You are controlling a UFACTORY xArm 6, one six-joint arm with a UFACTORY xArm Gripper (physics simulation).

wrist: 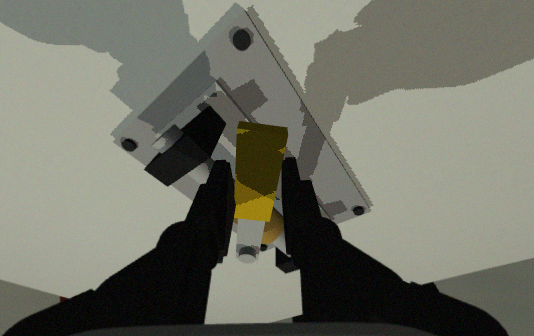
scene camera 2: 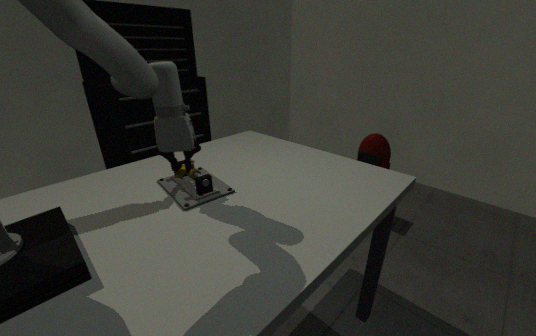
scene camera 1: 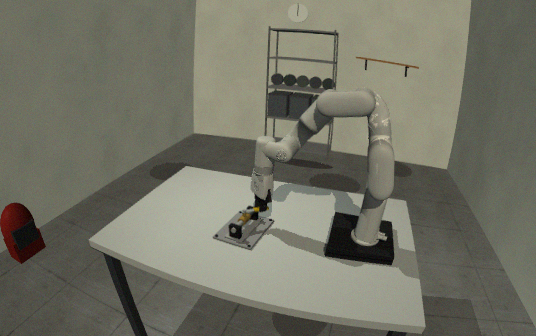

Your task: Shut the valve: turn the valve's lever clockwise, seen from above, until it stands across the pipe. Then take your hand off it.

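The valve's yellow lever (scene camera 1: 257, 209) (wrist: 254, 205) stands slantwise to the pipe (wrist: 201, 172), roughly halfway between along it and across it. My gripper (scene camera 1: 261, 205) (scene camera 2: 183, 170) (wrist: 257, 179) is shut on the lever, with one black finger on each side of the yellow grip. The pipe runs between two black blocks, the nearer one (scene camera 1: 235, 230) (scene camera 2: 203, 184) (wrist: 185, 150) clearly visible, on a grey base plate (scene camera 1: 252, 241) (scene camera 2: 190, 203) (wrist: 280, 80). The brass valve body (scene camera 1: 244, 218) (wrist: 272, 230) is partly hidden under the lever in the wrist view.
The valve's plate lies on the white table (scene camera 1: 175, 225) (scene camera 2: 310, 175). The arm's black base (scene camera 1: 345, 250) (scene camera 2: 45, 265) stands on the same table. A red object (scene camera 1: 12, 217) (scene camera 2: 375, 144) is beyond the table. A shelf rack (scene camera 1: 303, 31) stands at the far wall.
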